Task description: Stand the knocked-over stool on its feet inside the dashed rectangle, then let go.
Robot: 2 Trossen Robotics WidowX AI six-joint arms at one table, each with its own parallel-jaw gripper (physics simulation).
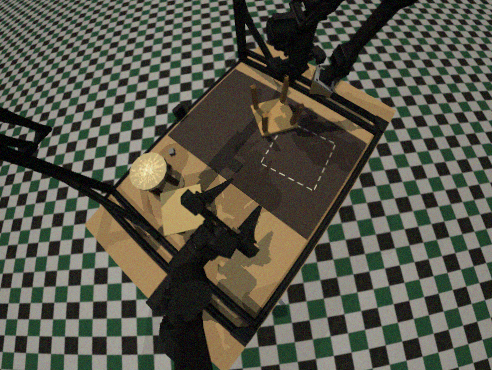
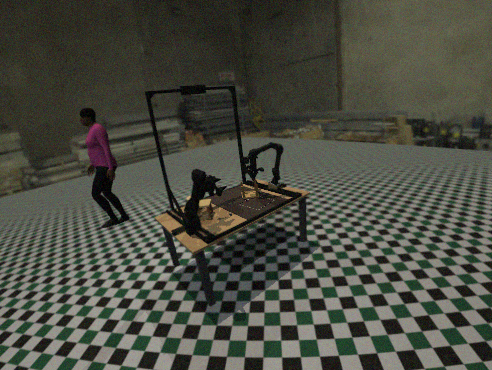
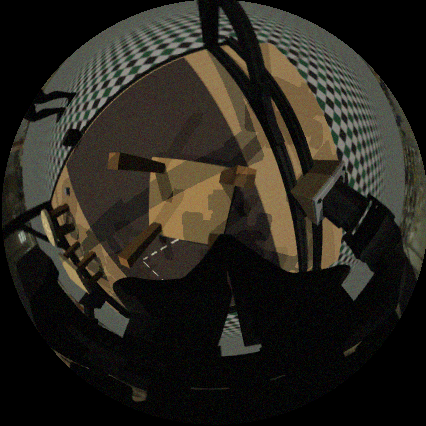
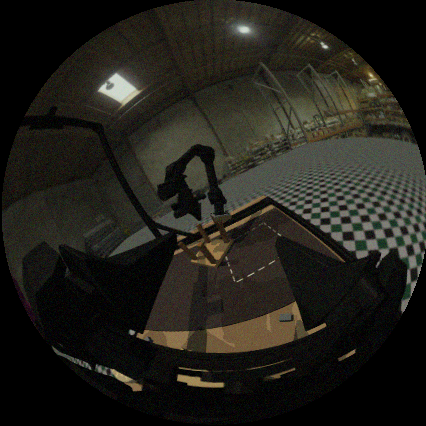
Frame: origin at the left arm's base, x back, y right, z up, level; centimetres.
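Seen in the pictures: left gripper, fingertip midpoint: (image 1: 291,82) (image 2: 254,179) (image 3: 224,238) (image 4: 200,220); right gripper, fingertip midpoint: (image 1: 247,192) (image 2: 223,182) (image 4: 227,239); left arm's base, origin of the base link: (image 1: 325,78) (image 2: 274,182) (image 3: 332,196) (image 4: 219,213); right arm's base, origin of the base link: (image 2: 190,216) (image 3: 88,305).
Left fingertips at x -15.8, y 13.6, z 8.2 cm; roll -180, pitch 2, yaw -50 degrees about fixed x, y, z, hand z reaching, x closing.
Observation:
Pixels of each thing's top centre, then the offset from my left fingertips to it. Level surfaces: height alone.
- wooden stool, middle of its top: (image 3: 164,232) (image 1: 276,95) (image 4: 198,232) (image 2: 248,182) dx -4.8, dy +3.8, dz -2.4 cm
- dark mat, its level: dz -14.9 cm
- stool's far leg, middle of its top: (image 3: 239,180) (image 1: 286,79) (image 4: 197,224) dx +4.1, dy +1.9, dz -2.4 cm
- round-topped stool, middle of its top: (image 1: 147,170) (image 3: 46,228) dx -43.6, dy +39.2, dz -4.1 cm
The wooden stool (image 1: 277,118) (image 2: 249,193) (image 3: 187,198) (image 4: 210,249) rests upside down on its square seat with its legs pointing up. It sits on the dark mat (image 1: 215,117), just outside the far left corner of the dashed rectangle (image 1: 288,178) (image 3: 158,248) (image 4: 254,272). My left gripper (image 1: 291,73) (image 2: 253,172) (image 3: 224,238) is shut and empty, hanging just above the stool's far leg (image 1: 284,88). My right gripper (image 1: 240,202) (image 2: 219,188) (image 4: 227,239) is open and empty, raised over the near end of the table and well away from the stool.
A round-topped stool (image 1: 147,170) and a square-topped one (image 1: 178,211) lie at the near left of the table. A small grey cube (image 1: 172,151) (image 4: 285,316) lies beside them. A black frame (image 1: 340,191) borders the table. A person in pink (image 2: 99,147) walks on the floor to the left.

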